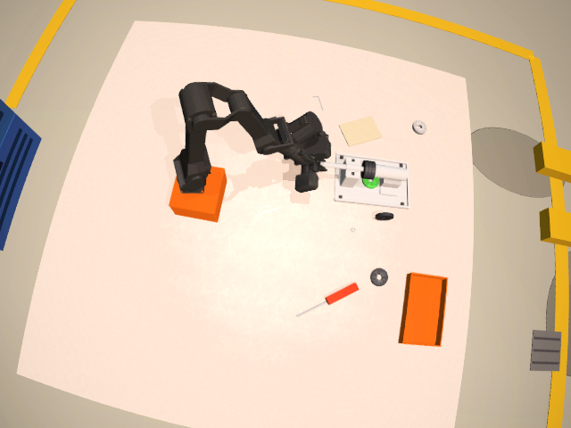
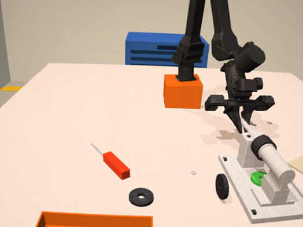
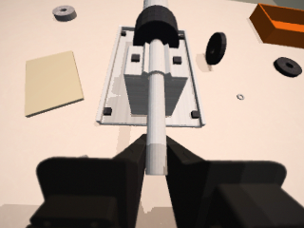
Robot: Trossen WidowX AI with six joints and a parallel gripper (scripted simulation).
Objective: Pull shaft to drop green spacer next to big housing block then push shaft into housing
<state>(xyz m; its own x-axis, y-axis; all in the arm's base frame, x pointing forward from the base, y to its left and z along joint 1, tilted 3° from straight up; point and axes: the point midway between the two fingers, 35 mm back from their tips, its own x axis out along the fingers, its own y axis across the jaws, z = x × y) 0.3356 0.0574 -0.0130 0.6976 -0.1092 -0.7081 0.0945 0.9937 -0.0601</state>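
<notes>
My gripper tip is 5 cm short of the shaft and 2 cm below it. From my gripper tip the other things lie so: beige card 13 cm ahead, 16 cm to the left, 5 cm below; black disc 17 cm ahead, 13 cm to the right, 3 cm below; green spacer 14 cm ahead, 1 cm to the right, 4 cm below.
</notes>
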